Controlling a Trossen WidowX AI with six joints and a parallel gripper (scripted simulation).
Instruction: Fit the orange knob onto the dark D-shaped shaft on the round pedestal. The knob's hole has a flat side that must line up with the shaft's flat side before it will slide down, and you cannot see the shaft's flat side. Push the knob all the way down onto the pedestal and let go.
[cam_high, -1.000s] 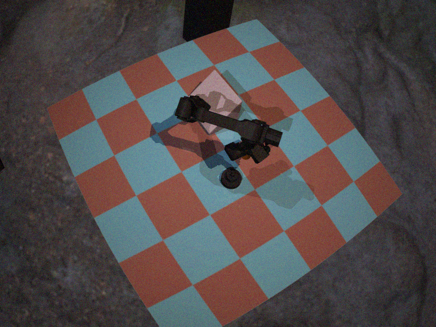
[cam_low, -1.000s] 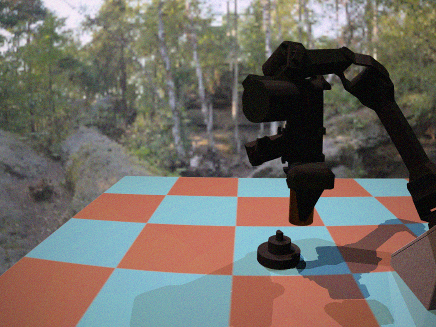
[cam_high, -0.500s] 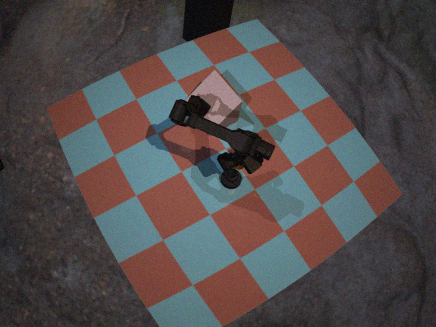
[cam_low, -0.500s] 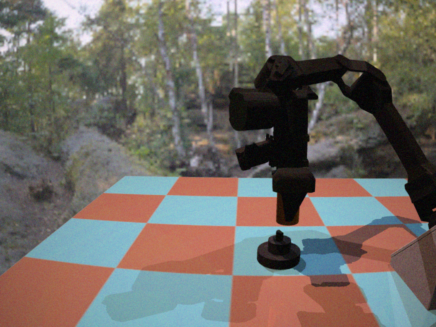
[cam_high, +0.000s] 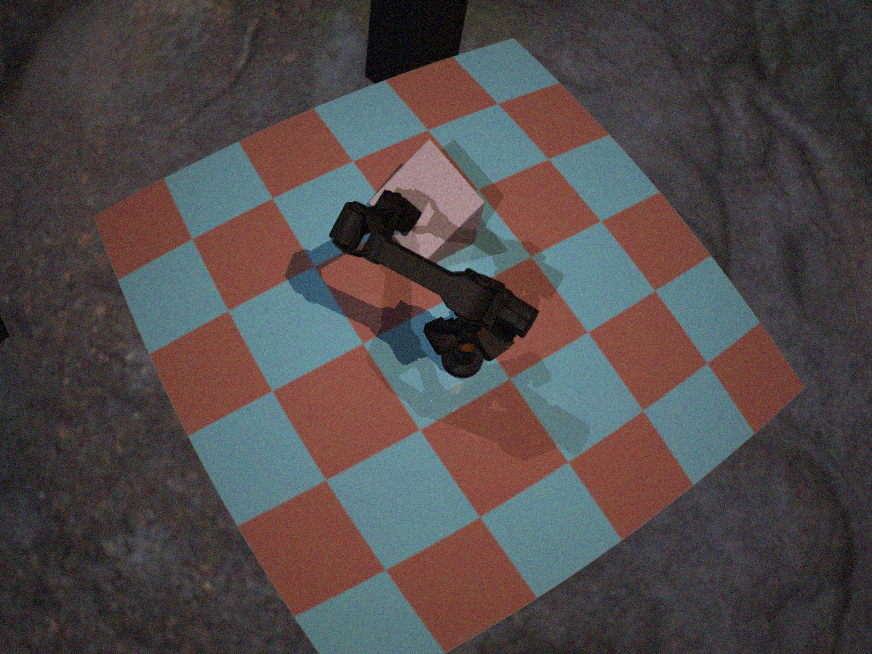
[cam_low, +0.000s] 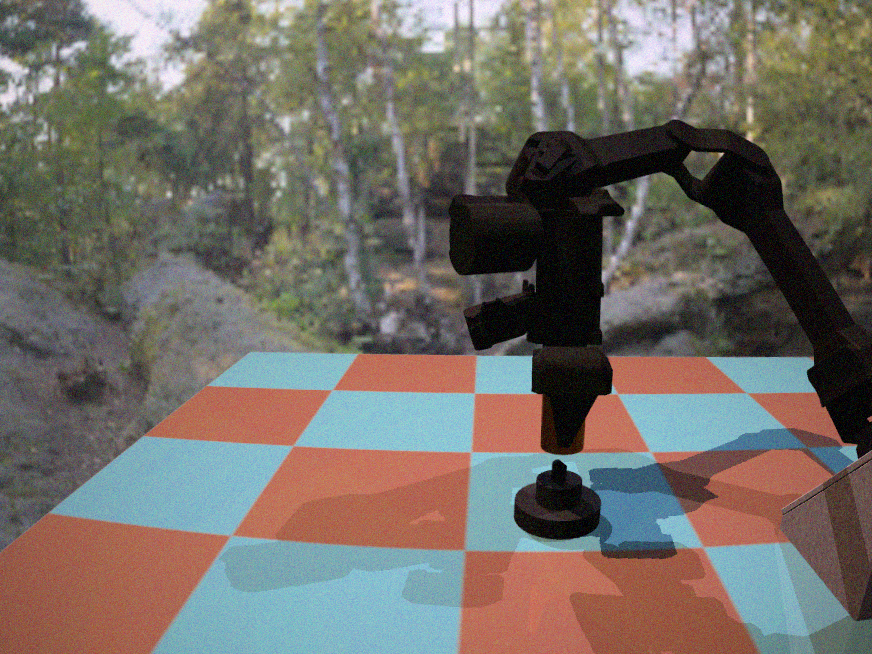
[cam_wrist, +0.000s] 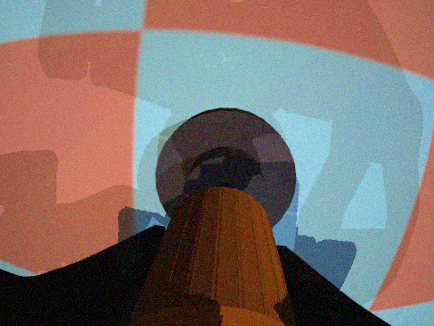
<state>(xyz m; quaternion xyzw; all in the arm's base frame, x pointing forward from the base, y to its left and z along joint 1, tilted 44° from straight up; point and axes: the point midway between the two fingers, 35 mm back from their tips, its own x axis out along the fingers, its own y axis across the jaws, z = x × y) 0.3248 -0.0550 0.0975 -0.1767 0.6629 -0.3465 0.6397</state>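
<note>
My gripper tip is now 6 cm above the dark pedestal. The rest, counted from my gripper tip: orange knob: 2 cm above.
</note>
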